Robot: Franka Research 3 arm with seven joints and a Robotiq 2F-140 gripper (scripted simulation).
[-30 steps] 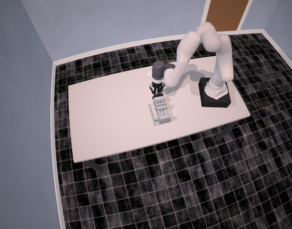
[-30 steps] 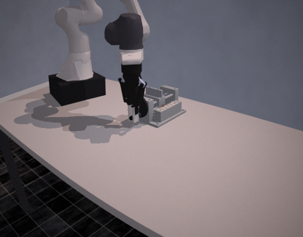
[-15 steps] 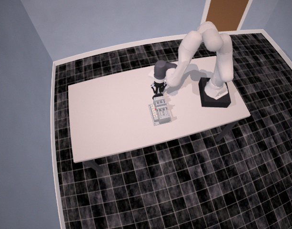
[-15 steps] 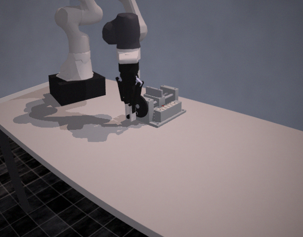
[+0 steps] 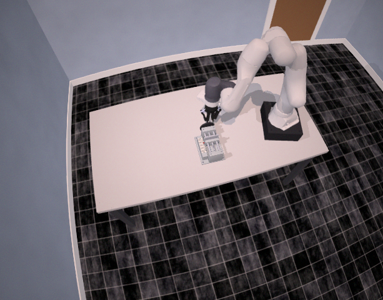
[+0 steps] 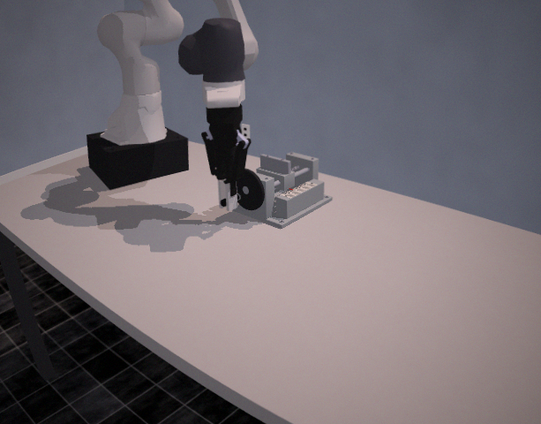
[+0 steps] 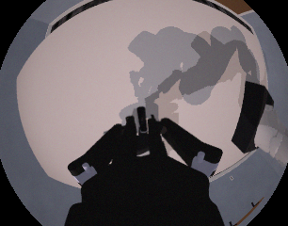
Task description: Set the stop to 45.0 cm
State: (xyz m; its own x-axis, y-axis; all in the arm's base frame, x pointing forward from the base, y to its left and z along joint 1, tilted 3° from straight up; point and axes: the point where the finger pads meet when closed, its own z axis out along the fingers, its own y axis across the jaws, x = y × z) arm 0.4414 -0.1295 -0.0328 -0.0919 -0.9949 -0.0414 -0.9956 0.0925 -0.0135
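The grey stop fixture is 13 cm to the left of my hand, 5 cm ahead of it and 2 cm above it. Also, from my hand: black handwheel: 2 cm to the left, 1 cm below, 1 cm ahead.
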